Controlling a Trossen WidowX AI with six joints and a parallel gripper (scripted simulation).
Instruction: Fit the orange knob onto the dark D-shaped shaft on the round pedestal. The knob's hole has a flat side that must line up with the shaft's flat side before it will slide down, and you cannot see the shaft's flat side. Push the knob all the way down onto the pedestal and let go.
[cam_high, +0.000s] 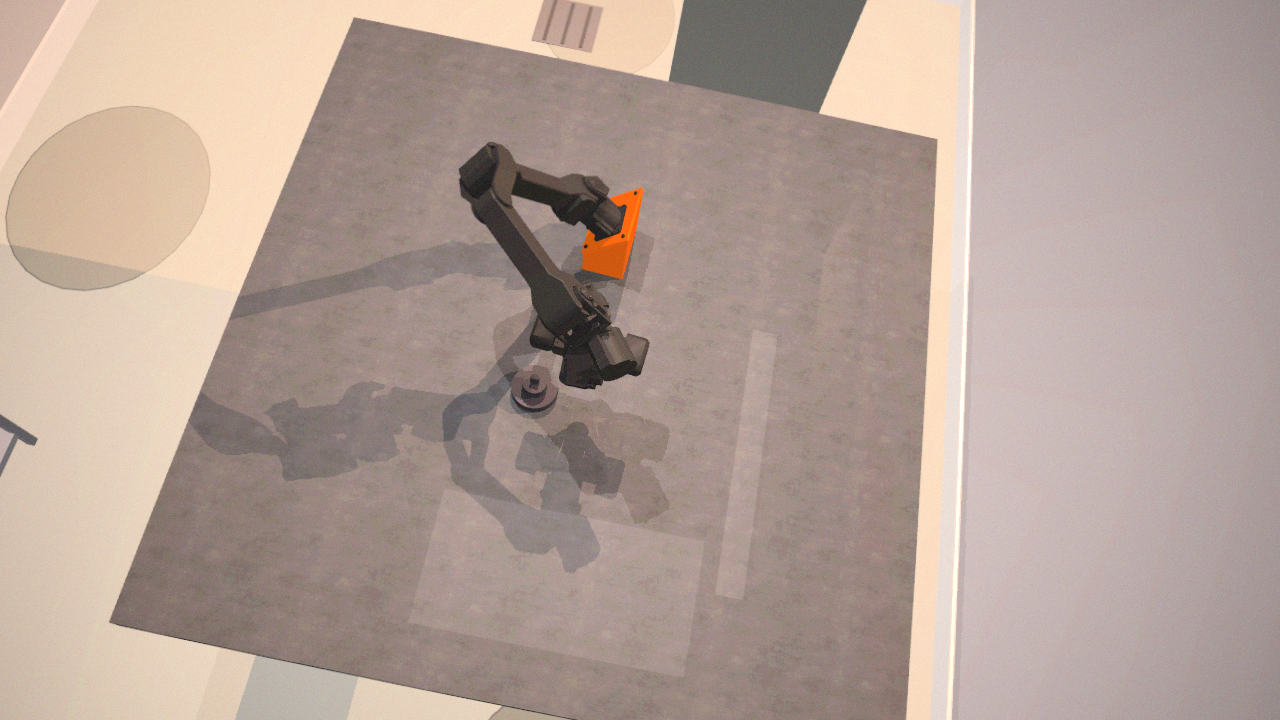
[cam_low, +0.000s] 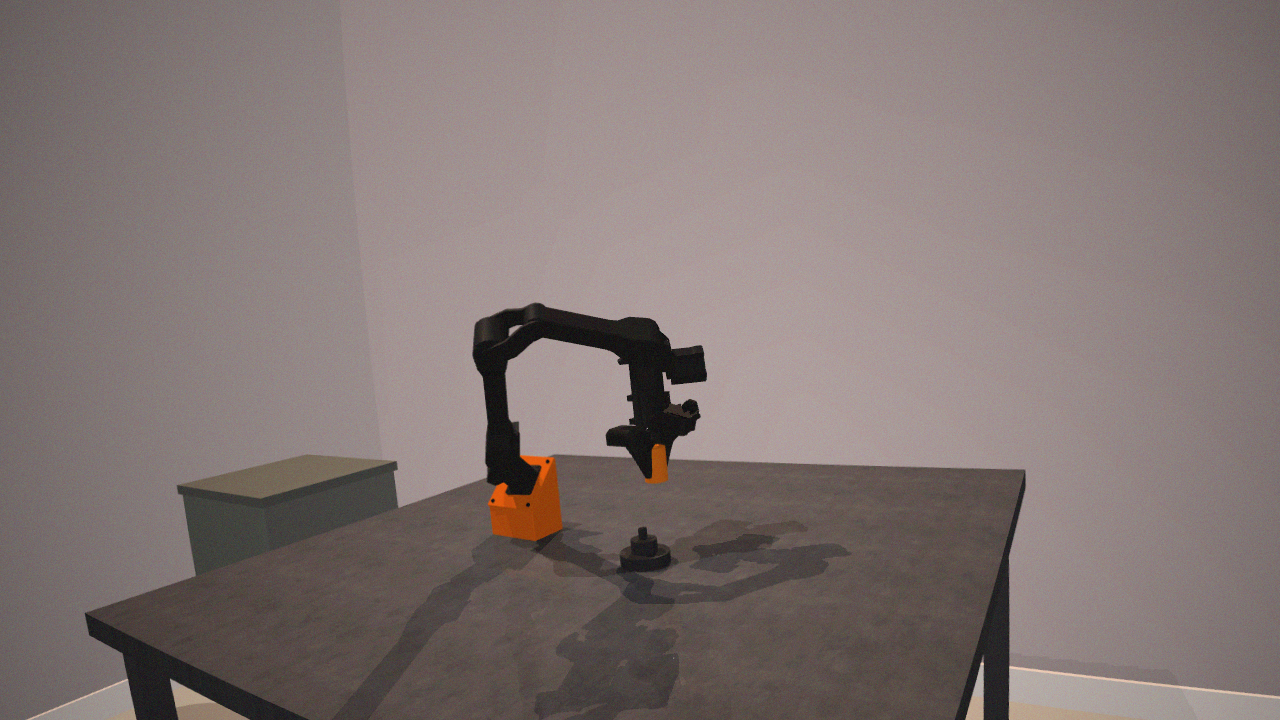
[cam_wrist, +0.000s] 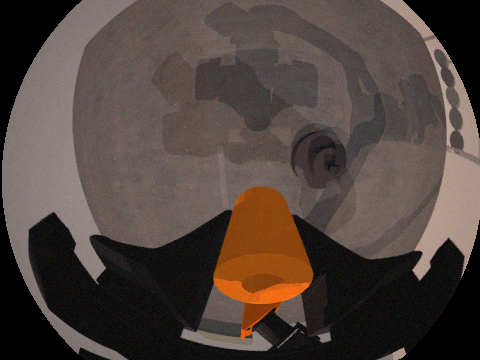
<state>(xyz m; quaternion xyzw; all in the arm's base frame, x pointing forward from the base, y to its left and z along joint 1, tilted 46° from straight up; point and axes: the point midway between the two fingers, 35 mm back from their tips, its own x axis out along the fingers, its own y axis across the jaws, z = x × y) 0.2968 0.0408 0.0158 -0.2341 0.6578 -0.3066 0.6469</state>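
Right now the dark round pedestal is 2 cm ahead of my gripper tip, 9 cm to the right of it and 10 cm below it. Round my gripper tip: orange knob: 2 cm above.
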